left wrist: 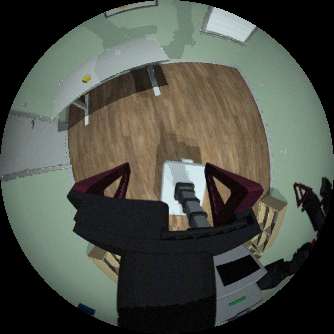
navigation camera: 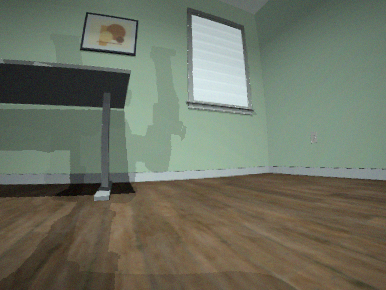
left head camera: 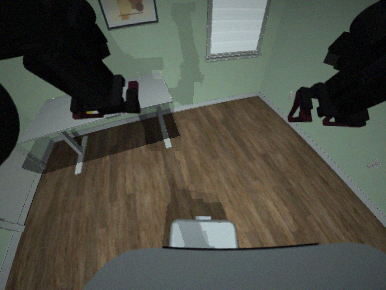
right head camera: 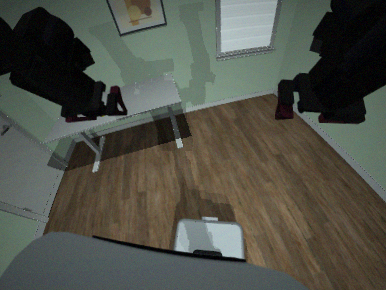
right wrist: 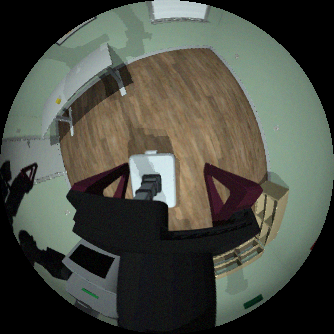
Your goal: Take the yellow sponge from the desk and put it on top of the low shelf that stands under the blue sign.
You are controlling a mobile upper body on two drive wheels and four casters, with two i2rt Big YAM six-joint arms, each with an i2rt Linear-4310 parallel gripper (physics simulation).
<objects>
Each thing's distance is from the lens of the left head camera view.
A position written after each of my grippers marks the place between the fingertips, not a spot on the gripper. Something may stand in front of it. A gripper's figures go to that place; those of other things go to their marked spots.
my left gripper (left head camera: 121,112): 0.39 m
my right gripper (left head camera: 306,121): 0.42 m
desk (left head camera: 54,116): 1.97 m
</objects>
